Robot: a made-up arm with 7 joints.
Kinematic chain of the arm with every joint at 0, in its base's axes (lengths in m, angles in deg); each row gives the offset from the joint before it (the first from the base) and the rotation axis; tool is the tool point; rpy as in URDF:
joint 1: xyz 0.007 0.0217 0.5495 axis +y
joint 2: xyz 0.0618 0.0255 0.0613 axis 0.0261 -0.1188 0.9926
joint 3: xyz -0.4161 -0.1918 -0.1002 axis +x
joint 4: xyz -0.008 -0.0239 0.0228 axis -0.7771 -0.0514 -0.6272
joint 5: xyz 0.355 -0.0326 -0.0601 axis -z
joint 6: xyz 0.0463 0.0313 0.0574 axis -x
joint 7: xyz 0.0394 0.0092 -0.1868 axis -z
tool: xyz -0.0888 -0.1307 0.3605 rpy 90 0 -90
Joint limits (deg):
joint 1: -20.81..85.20
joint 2: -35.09..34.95
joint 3: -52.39..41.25
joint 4: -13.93..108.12
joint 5: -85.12..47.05
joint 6: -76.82..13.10
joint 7: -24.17..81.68
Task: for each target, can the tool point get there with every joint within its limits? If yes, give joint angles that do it. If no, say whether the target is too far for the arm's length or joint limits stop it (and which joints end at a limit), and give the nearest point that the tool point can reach.
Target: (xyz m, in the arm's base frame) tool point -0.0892 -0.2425 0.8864
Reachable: yes | joints 12.40 9.49 -43.35 46.35 30.69 -43.00 -15.77
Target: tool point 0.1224 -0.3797 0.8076
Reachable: yes | joints 3.71 16.35 -26.38 41.32 -46.25 -59.40 8.70
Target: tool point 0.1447 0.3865 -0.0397
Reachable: no: joint limits stop it (at a limit: joint 2, joint 3, joint 4, joint 7) | nearest point 0.0657 0.0126 0.2982 | short by 0.510 m
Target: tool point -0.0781 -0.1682 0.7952
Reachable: yes | joints 29.21 -18.51 3.06 32.81 27.18 -28.21 53.86
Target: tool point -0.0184 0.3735 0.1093
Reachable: no: joint limits stop it (at a limit: joint 2, joint 3, joint 4, joint 5, joint 7) | nearest point -0.0062 0.0348 0.3207 | short by 0.399 m
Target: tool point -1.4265 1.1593 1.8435
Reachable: no: too far | nearest point -0.4049 0.2375 0.9213 | short by 1.656 m
